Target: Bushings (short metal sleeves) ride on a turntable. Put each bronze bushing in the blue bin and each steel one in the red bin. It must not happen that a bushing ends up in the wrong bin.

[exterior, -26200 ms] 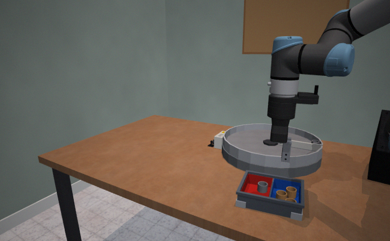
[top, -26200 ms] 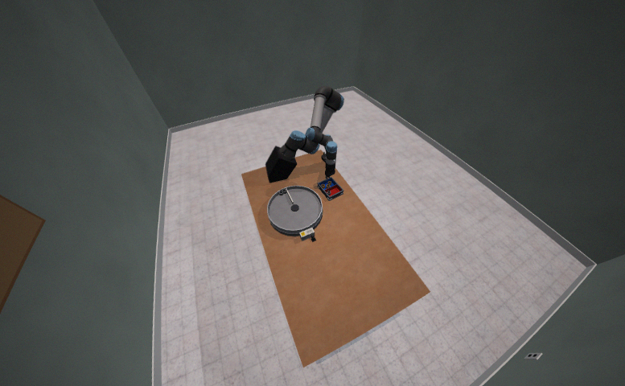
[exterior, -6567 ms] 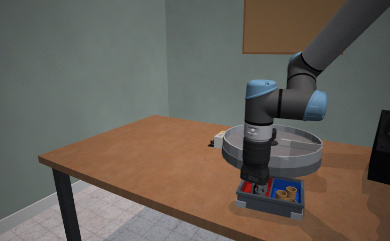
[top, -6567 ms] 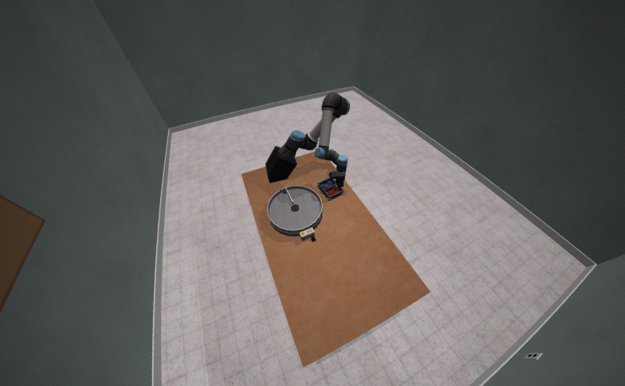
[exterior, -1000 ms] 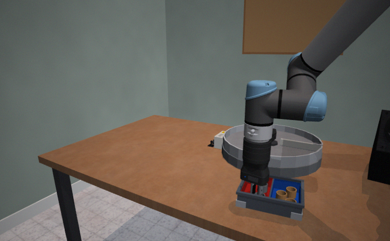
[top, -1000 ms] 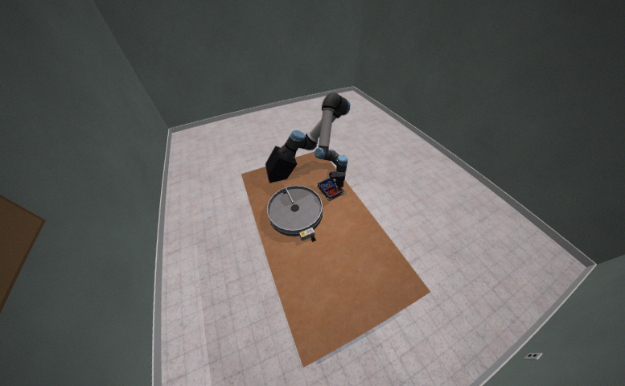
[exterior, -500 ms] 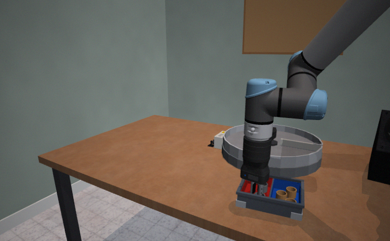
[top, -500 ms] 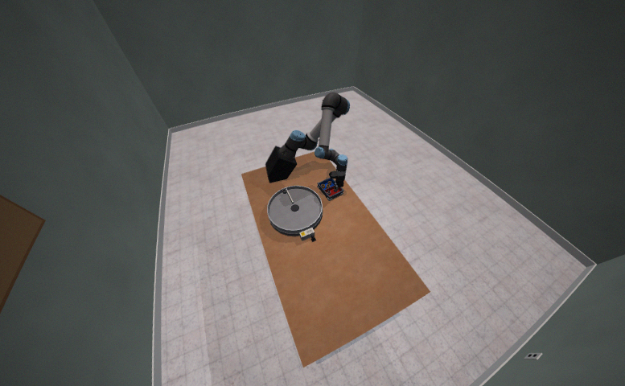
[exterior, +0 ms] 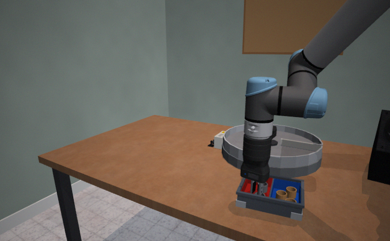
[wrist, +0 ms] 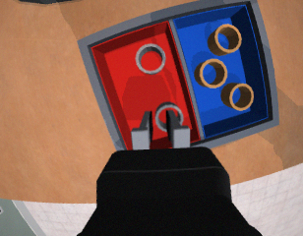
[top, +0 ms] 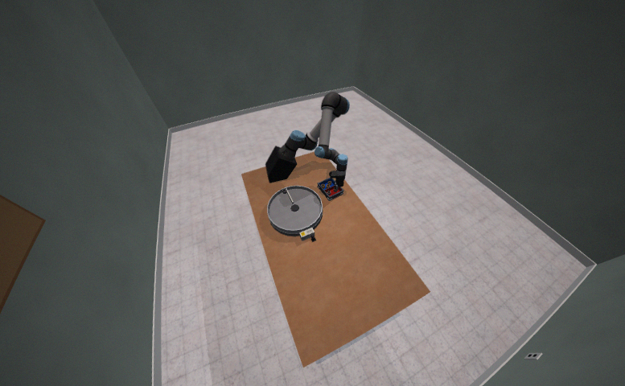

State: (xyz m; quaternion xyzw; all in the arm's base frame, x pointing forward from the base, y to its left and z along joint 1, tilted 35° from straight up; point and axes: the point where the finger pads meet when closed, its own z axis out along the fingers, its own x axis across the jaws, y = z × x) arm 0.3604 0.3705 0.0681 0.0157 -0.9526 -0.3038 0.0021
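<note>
My gripper is now 3 cm past the bin, 4 cm to the left of it and 3 cm above it. The rest, counted from my hand: grey turntable (11 cm ahead, 38 cm to the right).
</note>
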